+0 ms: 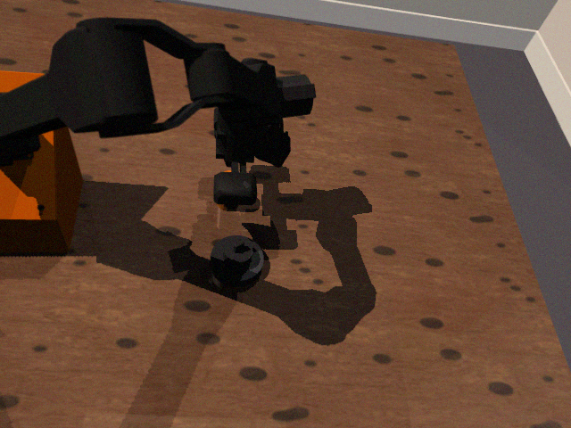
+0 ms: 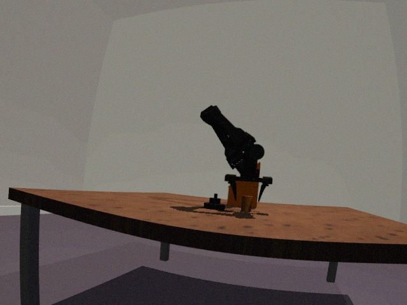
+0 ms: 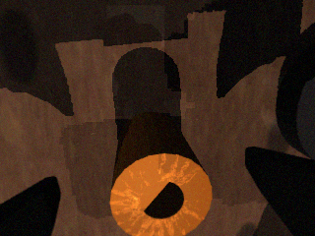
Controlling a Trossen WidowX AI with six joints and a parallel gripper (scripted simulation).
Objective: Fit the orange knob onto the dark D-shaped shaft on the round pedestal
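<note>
My gripper tip is now 1 cm above the knob. Round my gripper tip: dark pedestal (13 cm to the right, 1 cm below).
</note>
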